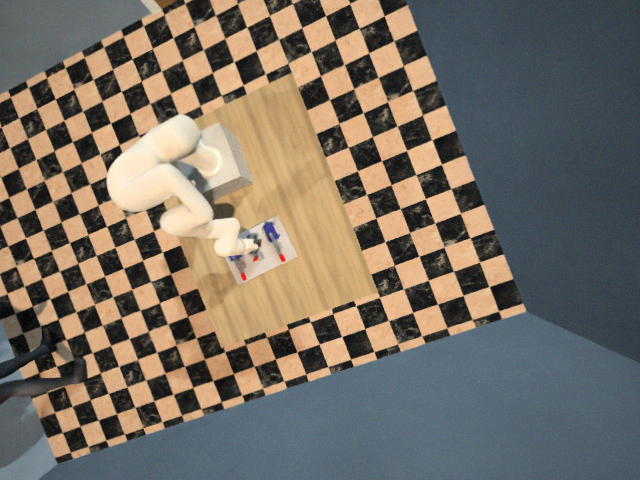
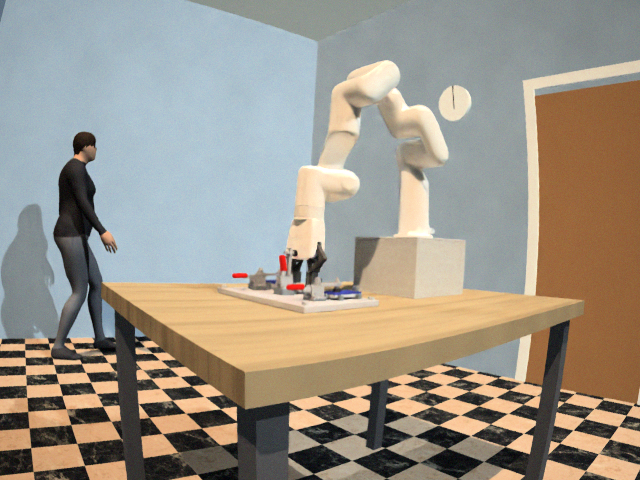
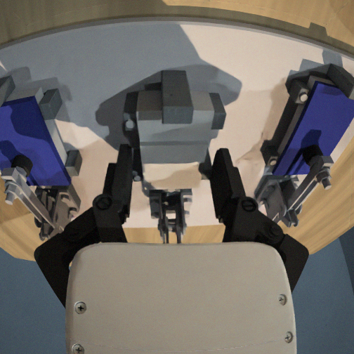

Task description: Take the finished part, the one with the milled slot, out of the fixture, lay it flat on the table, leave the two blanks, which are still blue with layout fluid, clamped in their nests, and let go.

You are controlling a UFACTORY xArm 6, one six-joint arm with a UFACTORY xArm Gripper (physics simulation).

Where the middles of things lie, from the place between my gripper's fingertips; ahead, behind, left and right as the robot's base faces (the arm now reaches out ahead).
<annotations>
The finished part (image 3: 172, 156) lies 20 mm behind my hand. Also, from my hand: fixture plate (image 2: 290, 302): 30 mm ahead, 20 mm below; then dark end stop (image 3: 177, 108): 60 mm behind.
</annotations>
